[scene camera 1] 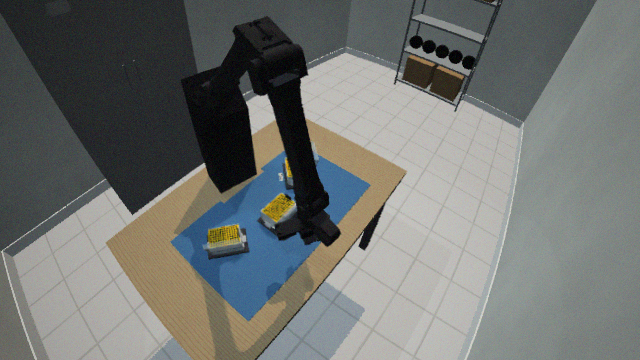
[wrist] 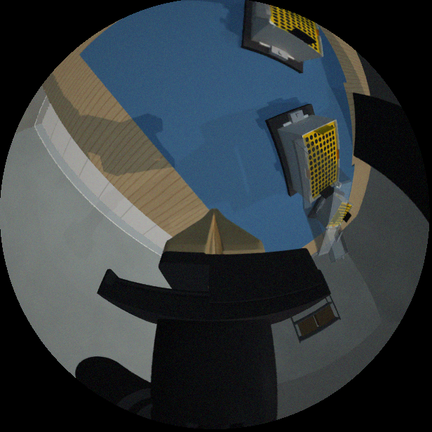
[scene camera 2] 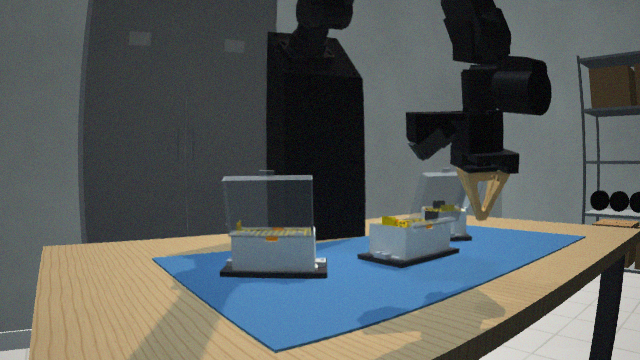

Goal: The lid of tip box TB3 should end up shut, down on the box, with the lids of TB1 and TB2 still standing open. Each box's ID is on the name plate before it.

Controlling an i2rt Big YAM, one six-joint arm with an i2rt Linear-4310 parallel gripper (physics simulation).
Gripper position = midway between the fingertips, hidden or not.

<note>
I see my gripper (scene camera 2: 481,220).
My gripper also shows in the wrist view (wrist: 213,213).
</note>
